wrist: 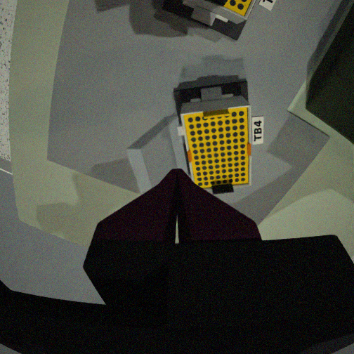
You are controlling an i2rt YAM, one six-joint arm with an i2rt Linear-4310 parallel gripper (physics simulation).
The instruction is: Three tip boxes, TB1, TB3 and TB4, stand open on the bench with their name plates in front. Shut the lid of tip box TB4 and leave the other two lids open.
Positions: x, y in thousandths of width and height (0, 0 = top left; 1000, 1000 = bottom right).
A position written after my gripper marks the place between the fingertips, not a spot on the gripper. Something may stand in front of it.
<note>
In view: my gripper (499, 501) and a clear lid (453, 422).
</note>
